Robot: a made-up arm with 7 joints. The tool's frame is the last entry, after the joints. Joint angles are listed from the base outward. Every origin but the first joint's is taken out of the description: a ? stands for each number. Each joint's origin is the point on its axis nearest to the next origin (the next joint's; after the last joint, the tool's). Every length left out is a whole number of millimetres.
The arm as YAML. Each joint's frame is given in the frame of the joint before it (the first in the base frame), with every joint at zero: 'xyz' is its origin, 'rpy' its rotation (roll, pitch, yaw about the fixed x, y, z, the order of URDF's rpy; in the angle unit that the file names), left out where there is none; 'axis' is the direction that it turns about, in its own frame. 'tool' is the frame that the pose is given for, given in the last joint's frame.
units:
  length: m
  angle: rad
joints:
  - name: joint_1
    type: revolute
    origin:
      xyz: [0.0, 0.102, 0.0]
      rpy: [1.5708, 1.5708, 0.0]
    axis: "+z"
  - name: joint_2
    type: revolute
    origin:
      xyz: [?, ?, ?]
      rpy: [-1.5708, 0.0, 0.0]
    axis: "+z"
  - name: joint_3
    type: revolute
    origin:
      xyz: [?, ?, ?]
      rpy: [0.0, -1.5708, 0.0]
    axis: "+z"
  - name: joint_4
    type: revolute
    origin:
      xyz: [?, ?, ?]
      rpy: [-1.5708, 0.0, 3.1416]
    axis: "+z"
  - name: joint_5
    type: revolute
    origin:
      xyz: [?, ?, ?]
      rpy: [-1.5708, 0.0, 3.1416]
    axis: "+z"
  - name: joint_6
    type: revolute
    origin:
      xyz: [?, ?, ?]
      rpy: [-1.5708, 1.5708, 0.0]
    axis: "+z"
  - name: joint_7
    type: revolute
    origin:
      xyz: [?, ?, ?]
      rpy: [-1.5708, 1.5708, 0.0]
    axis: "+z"
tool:
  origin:
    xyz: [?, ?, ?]
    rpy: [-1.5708, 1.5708, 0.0]
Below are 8 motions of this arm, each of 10 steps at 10 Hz.
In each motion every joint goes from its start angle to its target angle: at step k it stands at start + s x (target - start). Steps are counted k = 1, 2, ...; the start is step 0. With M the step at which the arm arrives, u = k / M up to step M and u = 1 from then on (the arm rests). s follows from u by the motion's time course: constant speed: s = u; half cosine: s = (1 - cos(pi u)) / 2; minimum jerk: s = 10 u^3 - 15 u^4 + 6 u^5.
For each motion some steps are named. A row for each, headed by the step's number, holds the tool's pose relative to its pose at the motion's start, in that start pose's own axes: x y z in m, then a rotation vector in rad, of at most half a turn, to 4 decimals.
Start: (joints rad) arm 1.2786 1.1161 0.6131 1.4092 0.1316 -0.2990 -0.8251
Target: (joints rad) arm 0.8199 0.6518 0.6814 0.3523 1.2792 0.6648 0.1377
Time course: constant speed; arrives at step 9
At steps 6, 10:
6: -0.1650 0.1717 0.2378 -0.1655 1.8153 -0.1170
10: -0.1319 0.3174 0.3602 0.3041 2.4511 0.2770

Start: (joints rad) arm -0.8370 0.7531 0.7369 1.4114 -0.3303 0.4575 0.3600
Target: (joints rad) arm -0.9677 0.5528 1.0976 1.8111 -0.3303 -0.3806 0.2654
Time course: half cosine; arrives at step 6
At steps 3, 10:
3: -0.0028 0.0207 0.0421 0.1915 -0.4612 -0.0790
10: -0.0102 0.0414 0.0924 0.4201 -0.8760 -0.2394

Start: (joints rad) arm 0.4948 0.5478 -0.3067 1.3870 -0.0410 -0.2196 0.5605
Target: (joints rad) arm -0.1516 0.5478 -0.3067 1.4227 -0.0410 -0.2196 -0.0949
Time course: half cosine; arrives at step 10
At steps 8, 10:
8: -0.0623 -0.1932 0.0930 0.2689 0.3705 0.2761
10: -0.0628 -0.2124 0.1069 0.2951 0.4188 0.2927

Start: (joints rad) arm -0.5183 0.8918 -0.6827 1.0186 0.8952 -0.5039 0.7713
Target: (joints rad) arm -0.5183 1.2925 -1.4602 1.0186 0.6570 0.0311 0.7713
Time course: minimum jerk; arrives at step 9
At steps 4, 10:
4: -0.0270 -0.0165 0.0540 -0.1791 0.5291 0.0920
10: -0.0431 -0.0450 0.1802 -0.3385 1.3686 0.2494

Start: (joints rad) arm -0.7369 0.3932 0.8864 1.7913 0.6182 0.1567 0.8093
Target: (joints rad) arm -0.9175 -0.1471 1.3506 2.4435 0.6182 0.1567 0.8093
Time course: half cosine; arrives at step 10
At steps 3, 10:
3: 0.0154 -0.0194 0.0236 0.0572 -0.0655 -0.0369
10: 0.0893 -0.1160 0.1019 0.3038 -0.1195 -0.2885

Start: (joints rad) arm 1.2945 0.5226 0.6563 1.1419 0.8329 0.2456 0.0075
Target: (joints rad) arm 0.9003 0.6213 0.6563 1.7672 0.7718 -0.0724 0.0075
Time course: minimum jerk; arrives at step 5
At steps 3, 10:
3: 0.0445 -0.0406 0.0563 -0.2369 -0.3371 -0.2992
10: 0.0530 -0.0677 0.0877 -0.3953 -0.4658 -0.4064

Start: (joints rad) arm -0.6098 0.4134 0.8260 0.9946 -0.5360 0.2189 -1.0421
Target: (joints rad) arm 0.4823 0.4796 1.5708 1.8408 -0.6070 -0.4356 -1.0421
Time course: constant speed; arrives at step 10
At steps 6, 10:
6: 0.1298 0.1657 -0.1407 0.8726 0.2352 1.0172
10: 0.0650 0.2713 -0.1424 1.6424 0.4424 1.1954

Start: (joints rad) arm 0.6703 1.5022 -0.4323 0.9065 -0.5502 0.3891 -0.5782
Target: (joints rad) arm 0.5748 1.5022 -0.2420 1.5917 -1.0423 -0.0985 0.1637
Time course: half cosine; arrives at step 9
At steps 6, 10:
6: 0.0832 0.1131 0.0145 -0.0731 -0.7285 -0.0313
10: 0.1000 0.1547 0.0307 -0.0585 -0.9189 -0.1729

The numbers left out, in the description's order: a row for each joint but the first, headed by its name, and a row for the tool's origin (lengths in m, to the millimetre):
joint_2: 0.0 0.0 0.0
joint_3: 0.252 0.0 0.0
joint_4: 0.0 0.0 0.0
joint_5: 0.0 0.279 0.0
joint_6: 0.0 0.0 0.0
joint_7: 0.0 0.0 0.0
tool: 0.0 0.0 0.0

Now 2 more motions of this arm.
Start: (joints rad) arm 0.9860 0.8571 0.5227 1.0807 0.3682 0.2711 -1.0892
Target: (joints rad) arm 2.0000 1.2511 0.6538 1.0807 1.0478 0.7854 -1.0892
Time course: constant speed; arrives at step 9
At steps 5, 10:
5: 0.1904 0.0759 -0.0753 -0.0568 0.4159 0.5700
10: 0.2512 0.2230 -0.1334 -0.2737 0.6098 1.0509

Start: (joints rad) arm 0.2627 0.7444 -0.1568 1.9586 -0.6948 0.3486 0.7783
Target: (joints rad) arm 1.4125 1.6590 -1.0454 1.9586 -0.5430 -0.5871 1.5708
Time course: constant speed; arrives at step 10
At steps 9, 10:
9: -0.0472 0.1316 0.1014 -0.7965 0.3096 -1.1024
10: -0.0637 0.1354 0.1226 -0.9094 0.3854 -1.1171

